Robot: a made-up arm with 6 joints. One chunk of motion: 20 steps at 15 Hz.
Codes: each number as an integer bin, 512 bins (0 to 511) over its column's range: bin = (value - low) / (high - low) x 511, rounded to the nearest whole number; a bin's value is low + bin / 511 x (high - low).
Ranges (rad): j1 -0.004..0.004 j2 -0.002..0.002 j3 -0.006..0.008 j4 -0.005..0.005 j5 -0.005..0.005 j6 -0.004..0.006
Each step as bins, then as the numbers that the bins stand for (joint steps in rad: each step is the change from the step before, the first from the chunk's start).
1 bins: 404 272 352 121 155 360
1 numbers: 0.00232 0.00013 0.00364 -0.00263 -0.00197 0.00305
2 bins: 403 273 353 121 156 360
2 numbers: 0.00231 0.00014 0.00367 -0.00263 -0.00195 0.00305
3 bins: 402 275 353 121 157 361
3 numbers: 0.00229 0.00015 0.00367 -0.00263 -0.00193 0.00306
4 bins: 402 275 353 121 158 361
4 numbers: 0.00229 0.00015 0.00367 -0.00263 -0.00191 0.00306
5 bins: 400 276 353 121 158 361
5 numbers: 0.00226 0.00016 0.00367 -0.00263 -0.00191 0.00306
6 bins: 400 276 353 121 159 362
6 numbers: 0.00226 0.00016 0.00367 -0.00263 -0.00189 0.00308
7 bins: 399 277 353 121 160 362
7 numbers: 0.00225 0.00017 0.00367 -0.00263 -0.00187 0.00308
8 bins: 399 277 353 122 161 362
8 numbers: 0.00225 0.00017 0.00367 -0.00261 -0.00185 0.00308
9 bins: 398 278 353 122 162 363
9 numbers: 0.00223 0.00018 0.00367 -0.00261 -0.00183 0.00310
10 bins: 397 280 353 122 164 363
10 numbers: 0.00222 0.00019 0.00367 -0.00261 -0.00179 0.00310
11 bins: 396 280 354 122 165 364
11 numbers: 0.00220 0.00019 0.00370 -0.00261 -0.00177 0.00312
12 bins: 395 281 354 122 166 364
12 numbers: 0.00218 0.00020 0.00370 -0.00261 -0.00175 0.00312
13 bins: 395 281 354 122 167 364
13 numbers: 0.00218 0.00020 0.00370 -0.00261 -0.00173 0.00312
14 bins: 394 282 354 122 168 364
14 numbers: 0.00217 0.00021 0.00370 -0.00261 -0.00171 0.00312
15 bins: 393 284 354 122 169 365
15 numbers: 0.00215 0.00022 0.00370 -0.00261 -0.00169 0.00314
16 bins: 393 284 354 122 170 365
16 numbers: 0.00215 0.00022 0.00370 -0.00261 -0.00167 0.00314
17 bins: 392 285 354 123 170 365
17 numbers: 0.00214 0.00023 0.00370 -0.00259 -0.00167 0.00314
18 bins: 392 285 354 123 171 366
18 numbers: 0.00214 0.00023 0.00370 -0.00259 -0.00165 0.00316
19 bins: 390 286 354 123 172 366
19 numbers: 0.00211 0.00024 0.00370 -0.00259 -0.00163 0.00316
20 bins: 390 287 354 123 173 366
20 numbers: 0.00211 0.00025 0.00370 -0.00259 -0.00161 0.00316
